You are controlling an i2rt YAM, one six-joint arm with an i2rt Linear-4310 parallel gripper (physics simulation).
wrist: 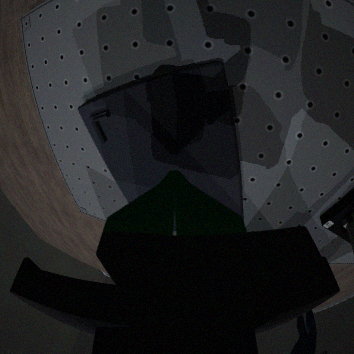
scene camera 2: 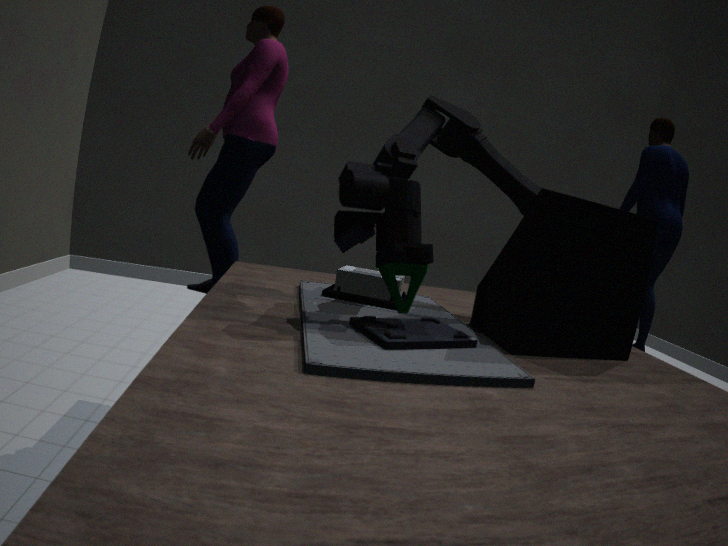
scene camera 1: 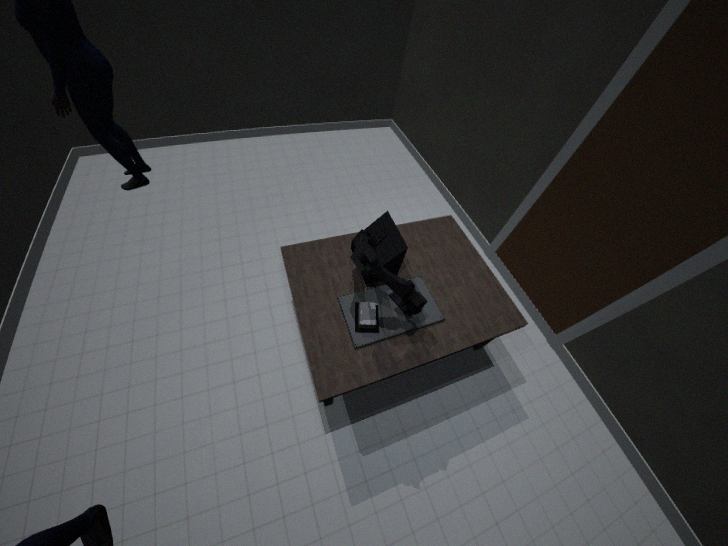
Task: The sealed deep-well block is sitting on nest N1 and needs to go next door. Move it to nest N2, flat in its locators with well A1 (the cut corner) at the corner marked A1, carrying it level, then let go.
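Frame: origin at the arm's base, x back, y right, z up, level; millimetres.
Seen in the pictures: gripper, between the fingertips: (wrist: 173,177) (scene camera 2: 403,313); arm's base, origin of its link: (scene camera 2: 570,263) (scene camera 1: 372,242).
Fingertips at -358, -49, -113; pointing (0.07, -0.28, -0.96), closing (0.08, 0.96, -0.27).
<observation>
Offsets run from my fingertips to a thing's top centre, as dx, dy, dz. Level surfaces: height alone.
The white deep-well block @(+13, +238, +22) (scene camera 1: 368,313) (scene camera 2: 359,280) sits on the dark nest N1 @(+13, +238, -10) (scene camera 2: 346,296), at the far end of the board in scene camera 2. The other dark nest, N2 @(+17, -13, -14) (scene camera 2: 432,333) (wrist: 132,155), lies bare on the board with small raised corner locators. My gripper (scene camera 2: 403,310) (wrist: 173,177) has green fingers shut together with nothing between them. It points down a little above nest N2, apart from the block. In the wrist view the fingers hide the near part of N2. The block's cut corner and the A1 marks cannot be made out.
The grey perforated board @(+10, +86, -31) (scene camera 2: 411,368) (wrist: 50,120) bears both nests and lies on the wooden table @(dz -45) (scene camera 1: 405,358) (scene camera 2: 376,458). The large dark arm base (scene camera 2: 564,287) stands right of the board in scene camera 2. People stand beyond the table.
</observation>
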